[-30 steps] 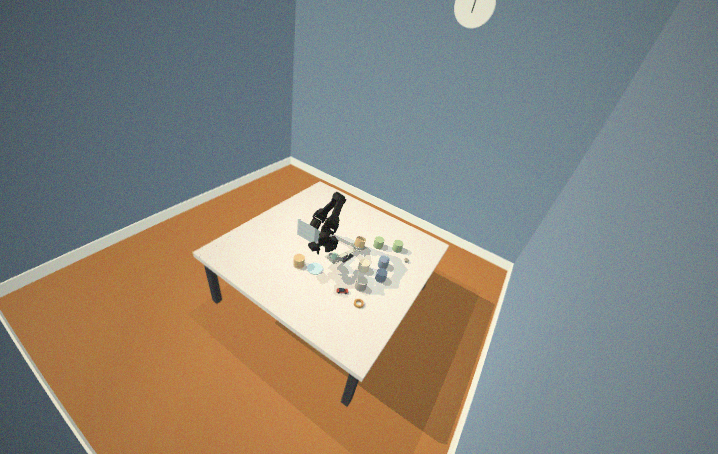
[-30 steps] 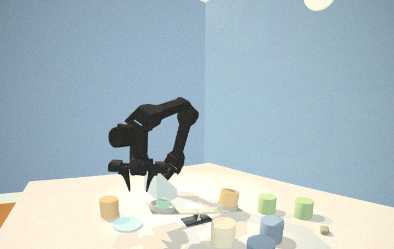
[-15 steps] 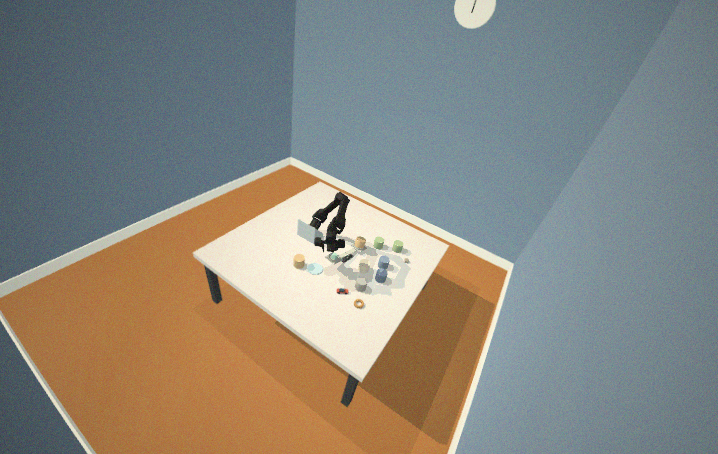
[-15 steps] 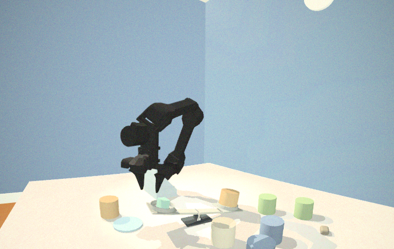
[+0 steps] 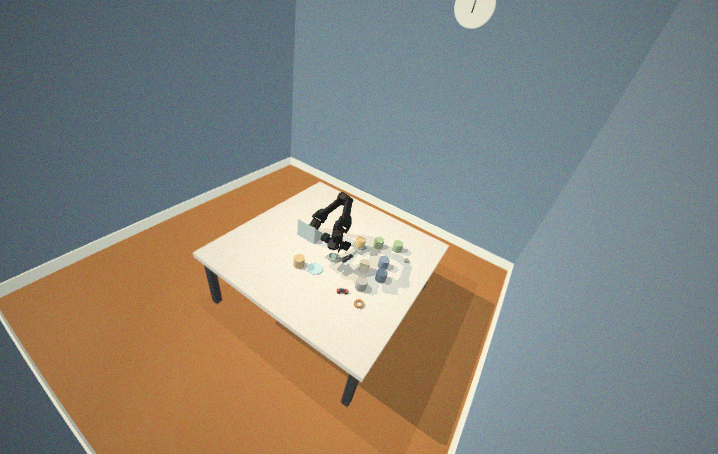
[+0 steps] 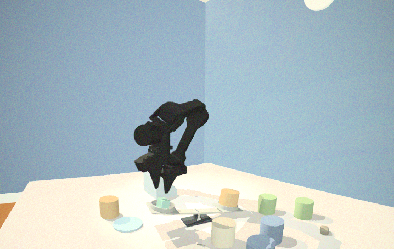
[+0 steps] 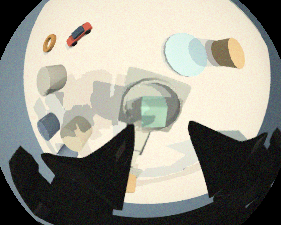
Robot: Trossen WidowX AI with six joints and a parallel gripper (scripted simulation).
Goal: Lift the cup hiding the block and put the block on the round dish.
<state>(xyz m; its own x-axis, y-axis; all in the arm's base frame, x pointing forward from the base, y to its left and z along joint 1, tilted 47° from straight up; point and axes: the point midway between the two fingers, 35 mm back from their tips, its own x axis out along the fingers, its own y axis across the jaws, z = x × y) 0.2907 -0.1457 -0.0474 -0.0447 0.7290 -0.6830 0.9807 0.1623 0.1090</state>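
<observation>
My gripper tip is now 40 mm above the teal block. Also, from my gripper tip: round light-blue dish (130 mm below, 100 mm to the right, 60 mm behind); then orange cup (160 mm to the right, 160 mm behind, 90 mm below); then red toy car (180 mm ahead, 130 mm to the right, 120 mm below).
</observation>
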